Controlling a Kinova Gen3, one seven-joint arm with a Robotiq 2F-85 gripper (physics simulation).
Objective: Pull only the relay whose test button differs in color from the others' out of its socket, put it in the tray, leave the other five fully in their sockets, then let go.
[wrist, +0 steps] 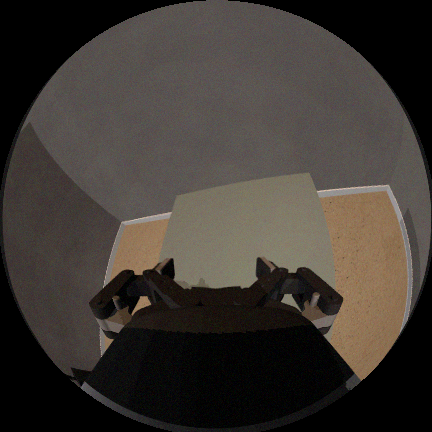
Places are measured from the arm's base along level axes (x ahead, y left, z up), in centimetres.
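Pixels of known places: gripper, fingertip midpoint: (214,267).
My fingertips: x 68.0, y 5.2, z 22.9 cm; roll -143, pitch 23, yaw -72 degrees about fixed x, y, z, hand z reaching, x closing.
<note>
Behind a point stands the place of what it marks.
My gripper (214,267) {x 68.0, y 5.2, z 22.9 cm} is open, its two dark fingers wide apart with no object between them. It hangs above a pale grey-green panel or mat (245,225) {x 93.2, y 16.3, z -16.6 cm}. No relay, socket or tray can be made out in the wrist view. A small grey-green shape, perhaps a shadow, shows just behind the gripper's body near the left finger. The gripper's dark body hides the lower middle of the view.
A tan, speckled table top (370,270) with a light edge strip extends left and right of the pale panel. Grey floor (215,100) lies beyond the table's far edge, with a darker area at the left.
</note>
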